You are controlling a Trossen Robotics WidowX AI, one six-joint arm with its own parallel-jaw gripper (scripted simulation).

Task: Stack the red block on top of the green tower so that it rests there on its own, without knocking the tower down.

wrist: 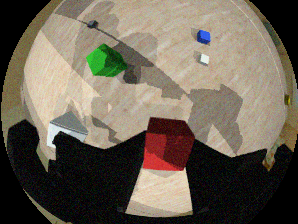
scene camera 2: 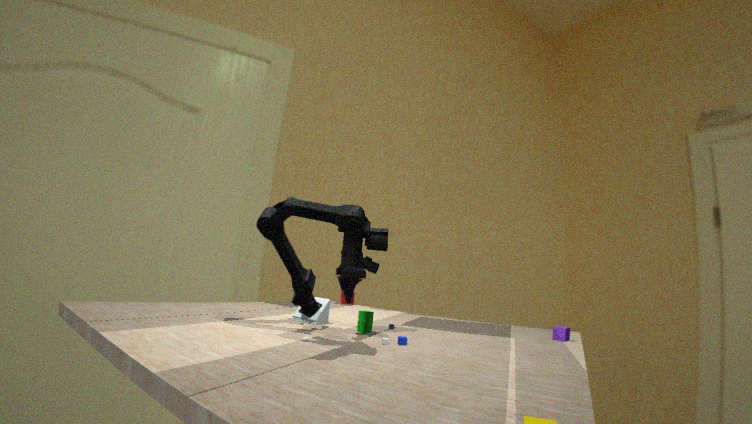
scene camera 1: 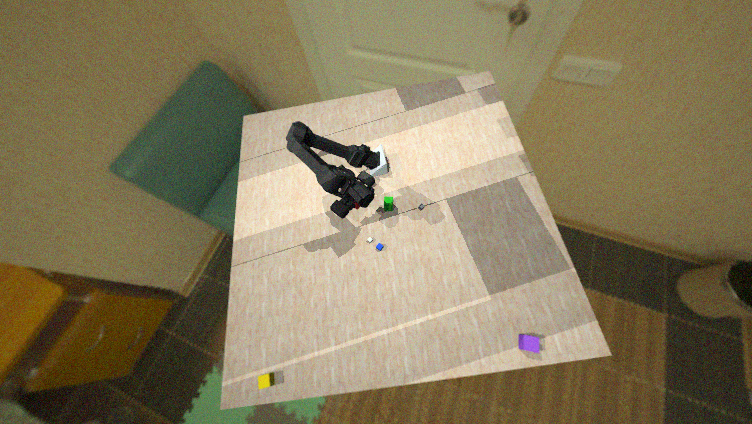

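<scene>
A red block (wrist: 168,143) is held by the gripper (scene camera 2: 347,301).
</scene>
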